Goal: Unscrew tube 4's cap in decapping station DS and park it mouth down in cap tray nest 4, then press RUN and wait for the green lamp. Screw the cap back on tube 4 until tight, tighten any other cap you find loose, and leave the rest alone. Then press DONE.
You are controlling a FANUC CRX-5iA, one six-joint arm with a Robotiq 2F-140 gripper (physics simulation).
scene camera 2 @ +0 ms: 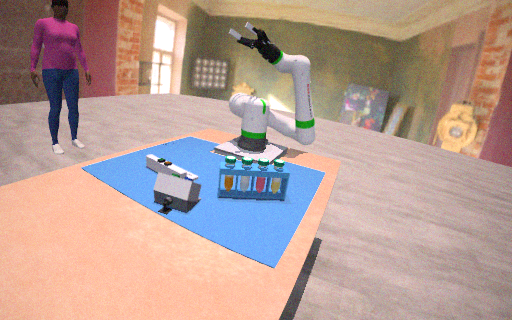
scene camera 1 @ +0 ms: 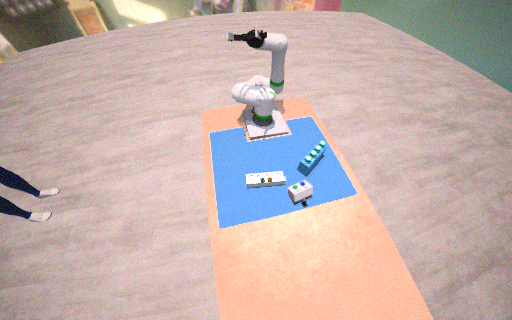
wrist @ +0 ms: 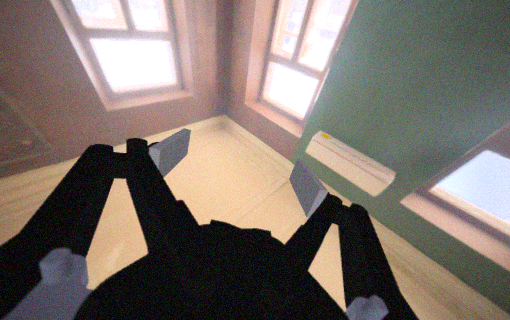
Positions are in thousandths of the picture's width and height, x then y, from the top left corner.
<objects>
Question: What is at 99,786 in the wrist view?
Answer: My gripper.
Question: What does my gripper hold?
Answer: Nothing.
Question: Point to a blue mat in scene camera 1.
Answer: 456,492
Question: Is my gripper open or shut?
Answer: Open.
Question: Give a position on a blue mat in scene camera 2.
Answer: At 509,717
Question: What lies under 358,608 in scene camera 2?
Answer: A button box.
</objects>
